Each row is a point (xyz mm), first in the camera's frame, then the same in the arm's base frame.
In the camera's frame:
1: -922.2 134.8 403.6
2: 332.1 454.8 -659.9
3: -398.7 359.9 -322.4
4: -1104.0 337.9 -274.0
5: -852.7 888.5 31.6
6: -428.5 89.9 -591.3
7: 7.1 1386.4 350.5
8: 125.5 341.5 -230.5
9: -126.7 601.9 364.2
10: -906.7 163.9 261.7
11: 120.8 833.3 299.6
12: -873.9 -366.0 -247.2
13: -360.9 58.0 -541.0
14: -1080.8 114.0 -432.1
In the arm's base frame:
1: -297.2 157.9 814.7
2: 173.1 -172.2 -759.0
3: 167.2 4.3 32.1
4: 418.4 178.2 670.0
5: 235.2 -474.2 646.3
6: 317.8 331.9 -94.7
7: -234.7 -1223.0 91.9
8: -138.8 -124.2 -384.4
9: -447.7 -457.8 143.2
10: -174.5 162.2 736.3
11: -422.1 -717.2 -82.7
12: 66.4 779.1 416.6
13: 236.2 333.5 -132.8
14: 468.2 422.5 553.8

